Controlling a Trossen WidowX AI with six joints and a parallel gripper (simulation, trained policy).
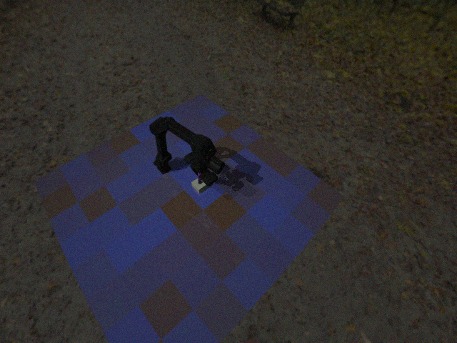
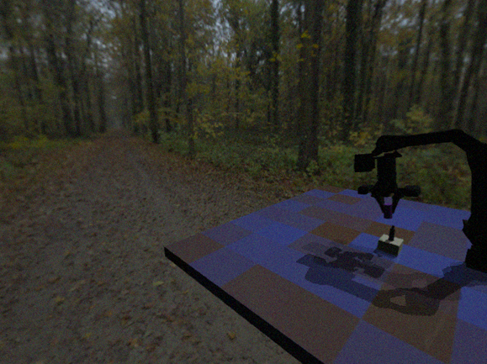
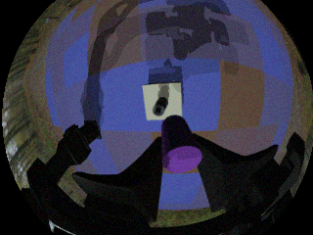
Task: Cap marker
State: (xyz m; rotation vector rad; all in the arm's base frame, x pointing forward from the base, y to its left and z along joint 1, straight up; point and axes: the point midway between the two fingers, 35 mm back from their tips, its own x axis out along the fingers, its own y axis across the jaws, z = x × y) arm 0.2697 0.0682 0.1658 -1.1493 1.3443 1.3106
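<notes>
The dark marker lies 6 cm below my gripper tip, 2 cm behind it and 1 cm to the left of it. The rest, counted from my gripper tip: purple cap (1 cm above); holder block (11 cm below, 2 cm behind, 1 cm to the left).
</notes>
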